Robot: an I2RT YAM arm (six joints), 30 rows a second.
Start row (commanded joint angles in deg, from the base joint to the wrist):
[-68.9, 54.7, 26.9, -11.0, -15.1, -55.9]
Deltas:
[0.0, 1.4, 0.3, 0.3, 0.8, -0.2]
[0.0, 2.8, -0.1, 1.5, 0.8, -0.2]
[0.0, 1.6, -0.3, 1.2, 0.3, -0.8]
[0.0, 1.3, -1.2, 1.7, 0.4, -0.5]
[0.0, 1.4, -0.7, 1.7, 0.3, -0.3]
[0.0, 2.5, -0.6, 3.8, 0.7, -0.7]
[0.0, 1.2, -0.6, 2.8, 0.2, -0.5]
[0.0, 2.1, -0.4, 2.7, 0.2, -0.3]
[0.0, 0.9, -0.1, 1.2, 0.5, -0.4]
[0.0, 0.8, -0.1, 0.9, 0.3, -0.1]
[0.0, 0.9, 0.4, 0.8, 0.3, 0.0]
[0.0, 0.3, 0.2, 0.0, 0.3, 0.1]
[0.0, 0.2, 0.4, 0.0, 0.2, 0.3]
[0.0, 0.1, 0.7, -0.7, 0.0, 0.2]
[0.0, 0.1, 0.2, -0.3, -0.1, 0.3]
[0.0, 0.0, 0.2, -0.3, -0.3, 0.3]
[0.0, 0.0, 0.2, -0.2, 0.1, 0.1]
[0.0, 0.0, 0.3, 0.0, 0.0, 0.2]
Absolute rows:
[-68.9, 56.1, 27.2, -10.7, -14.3, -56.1]
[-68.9, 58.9, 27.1, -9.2, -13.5, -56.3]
[-68.9, 60.5, 26.8, -8.0, -13.2, -57.1]
[-68.9, 61.8, 25.6, -6.3, -12.8, -57.6]
[-68.9, 63.2, 24.9, -4.6, -12.5, -57.9]
[-68.9, 65.7, 24.3, -0.8, -11.8, -58.6]
[-68.9, 66.9, 23.7, 2.0, -11.6, -59.1]
[-68.9, 69.0, 23.3, 4.7, -11.4, -59.4]
[-68.9, 69.9, 23.2, 5.9, -10.9, -59.8]
[-68.9, 70.7, 23.1, 6.8, -10.6, -59.9]
[-68.9, 71.6, 23.5, 7.6, -10.3, -59.9]
[-68.9, 71.9, 23.7, 7.6, -10.0, -59.8]
[-68.9, 72.1, 24.1, 7.6, -9.8, -59.5]
[-68.9, 72.2, 24.8, 6.9, -9.8, -59.3]
[-68.9, 72.3, 25.0, 6.6, -9.9, -59.0]
[-68.9, 72.3, 25.2, 6.3, -10.2, -58.7]
[-68.9, 72.3, 25.4, 6.1, -10.1, -58.6]
[-68.9, 72.3, 25.7, 6.1, -10.1, -58.4]

